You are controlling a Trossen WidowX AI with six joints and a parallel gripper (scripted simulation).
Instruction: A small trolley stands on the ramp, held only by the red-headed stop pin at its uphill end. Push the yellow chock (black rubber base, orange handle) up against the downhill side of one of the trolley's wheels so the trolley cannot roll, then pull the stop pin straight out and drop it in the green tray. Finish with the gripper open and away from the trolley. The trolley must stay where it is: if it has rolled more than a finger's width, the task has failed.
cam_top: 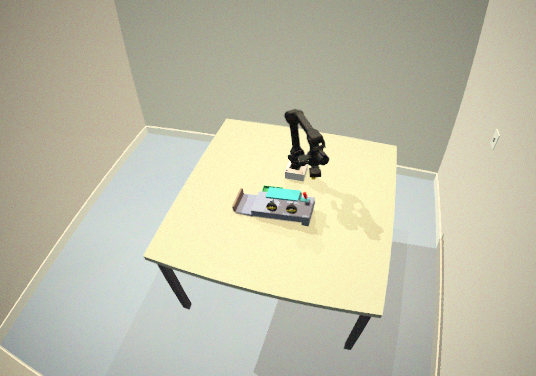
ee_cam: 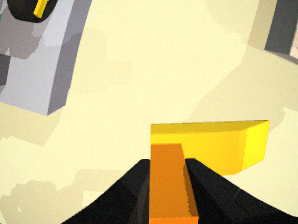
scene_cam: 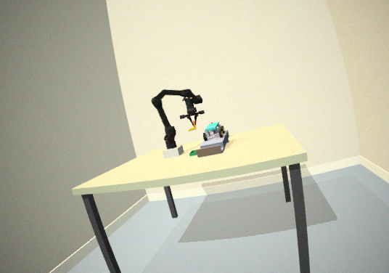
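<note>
Right now the teal trolley is 17 cm ahead of my gripper tip, 10 cm to the right of it and 6 cm below it. From my gripper tip the other things lie so: yellow chock (2 cm behind, 1 cm to the right, 1 cm below); grey ramp (18 cm ahead, 13 cm below, 11 cm to the right); red-headed stop pin (14 cm ahead, 4 cm below, 1 cm to the left).
</note>
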